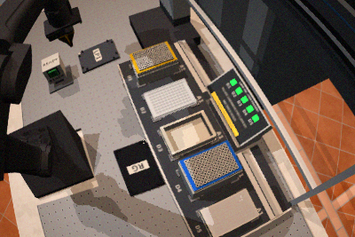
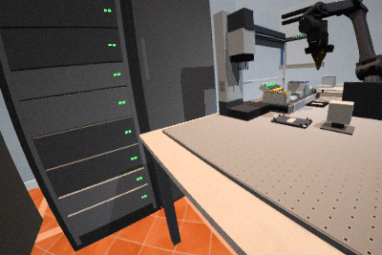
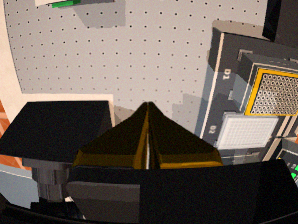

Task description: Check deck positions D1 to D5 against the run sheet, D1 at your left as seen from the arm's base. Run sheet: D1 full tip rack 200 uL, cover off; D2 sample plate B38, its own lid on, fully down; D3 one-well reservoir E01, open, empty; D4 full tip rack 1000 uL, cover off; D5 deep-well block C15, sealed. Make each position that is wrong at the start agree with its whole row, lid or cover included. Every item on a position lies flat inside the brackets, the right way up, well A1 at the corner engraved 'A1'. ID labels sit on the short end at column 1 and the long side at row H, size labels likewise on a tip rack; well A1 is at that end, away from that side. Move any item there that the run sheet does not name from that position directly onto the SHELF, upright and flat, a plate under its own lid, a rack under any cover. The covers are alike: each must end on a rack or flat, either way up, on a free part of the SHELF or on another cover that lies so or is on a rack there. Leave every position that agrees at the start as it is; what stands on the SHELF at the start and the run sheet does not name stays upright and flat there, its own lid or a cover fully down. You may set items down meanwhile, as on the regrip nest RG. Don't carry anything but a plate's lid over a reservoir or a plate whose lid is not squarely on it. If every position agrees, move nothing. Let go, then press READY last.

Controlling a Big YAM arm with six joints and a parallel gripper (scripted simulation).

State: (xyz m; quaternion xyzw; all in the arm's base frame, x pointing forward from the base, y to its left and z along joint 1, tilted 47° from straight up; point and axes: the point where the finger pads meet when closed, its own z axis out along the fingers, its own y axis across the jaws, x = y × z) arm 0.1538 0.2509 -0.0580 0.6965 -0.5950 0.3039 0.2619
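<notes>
Right now the ready button box is 12 cm behind my hand, 7 cm to the left of it and 17 cm below it. Also, from my hand: grey plate holder (4 cm ahead, 14 cm to the left, 23 cm below); then yellow-framed tip rack (23 cm ahead, 3 cm to the right, 14 cm below); then black regrip nest (8 cm ahead, 31 cm to the right, 23 cm below).
</notes>
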